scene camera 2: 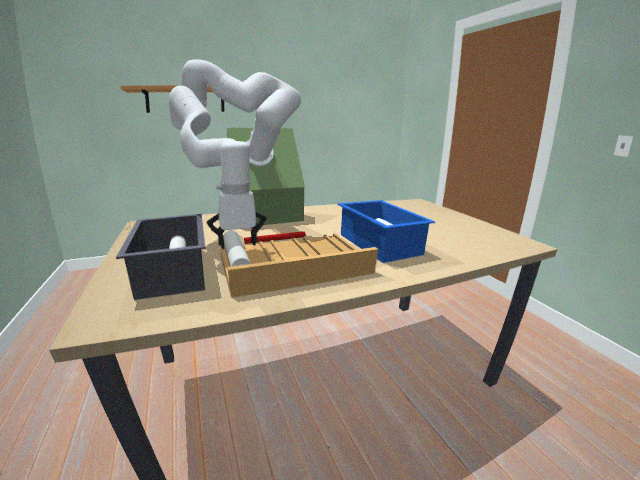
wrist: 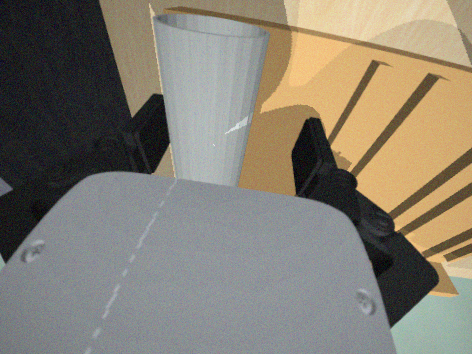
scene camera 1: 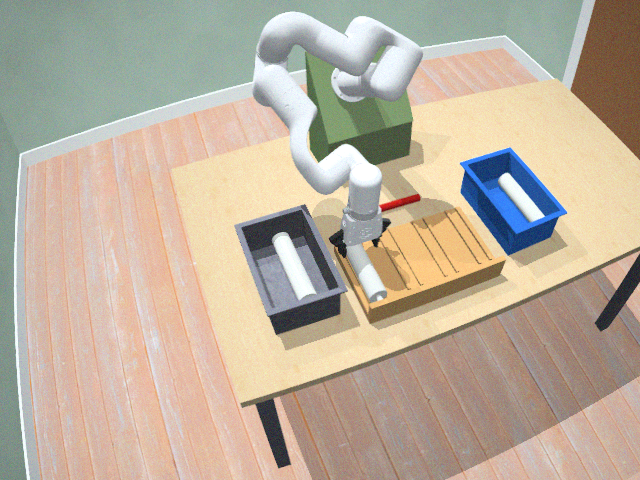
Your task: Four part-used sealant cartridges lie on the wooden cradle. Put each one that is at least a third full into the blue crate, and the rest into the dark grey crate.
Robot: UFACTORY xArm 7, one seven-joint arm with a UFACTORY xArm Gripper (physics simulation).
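A white cartridge (scene camera 1: 368, 276) (scene camera 2: 236, 252) (wrist: 212, 90) lies at the left end of the wooden cradle (scene camera 1: 439, 289) (scene camera 2: 305, 271) (wrist: 425, 140), nozzle to the front. Its open rear end shows in the wrist view; the depth inside is hidden. My gripper (scene camera 1: 358, 249) (scene camera 2: 237, 243) (wrist: 234, 125) is open, low over its rear part, one finger on each side. Another cartridge (scene camera 1: 293, 266) (scene camera 2: 177, 242) lies in the dark grey crate (scene camera 1: 307, 315) (scene camera 2: 168, 276) (wrist: 55, 75). A further cartridge (scene camera 1: 521, 197) (scene camera 2: 383, 221) lies in the blue crate (scene camera 1: 535, 233) (scene camera 2: 405, 242), whose inside is partly hidden.
A red rod (scene camera 1: 400, 202) (scene camera 2: 276, 237) lies on the table behind the cradle. The green pedestal (scene camera 1: 369, 144) (scene camera 2: 279, 204) stands behind it under the arm. The dark grey crate's wall stands close to the cradle's left side, near my left finger.
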